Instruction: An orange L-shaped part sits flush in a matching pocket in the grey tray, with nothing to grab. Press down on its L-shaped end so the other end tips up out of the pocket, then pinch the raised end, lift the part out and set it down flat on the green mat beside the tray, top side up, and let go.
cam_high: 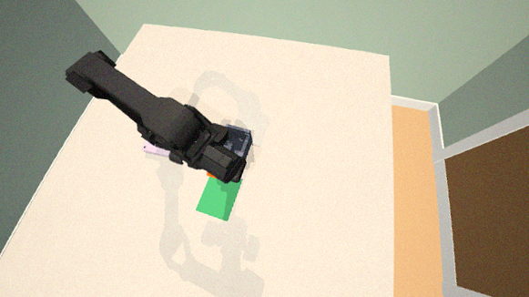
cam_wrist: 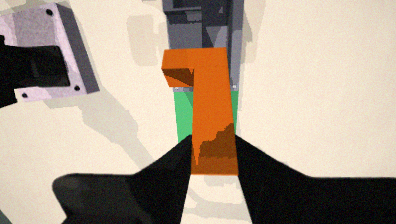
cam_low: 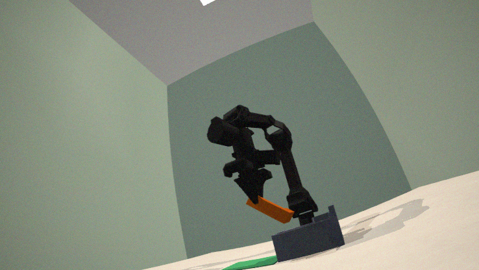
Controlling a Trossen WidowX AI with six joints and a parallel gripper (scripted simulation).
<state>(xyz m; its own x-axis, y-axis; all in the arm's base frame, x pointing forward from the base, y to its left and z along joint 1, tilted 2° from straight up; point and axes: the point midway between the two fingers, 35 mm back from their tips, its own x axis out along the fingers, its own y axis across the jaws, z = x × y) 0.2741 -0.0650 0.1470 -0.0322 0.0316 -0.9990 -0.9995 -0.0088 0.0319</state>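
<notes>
The green mat lies 16 cm below my gripper tip, 6 cm to the right of it and 1 cm behind it. Also, from my gripper tip: orange L-shaped part: 3 cm to the left, 3 cm below, 2 cm behind.
</notes>
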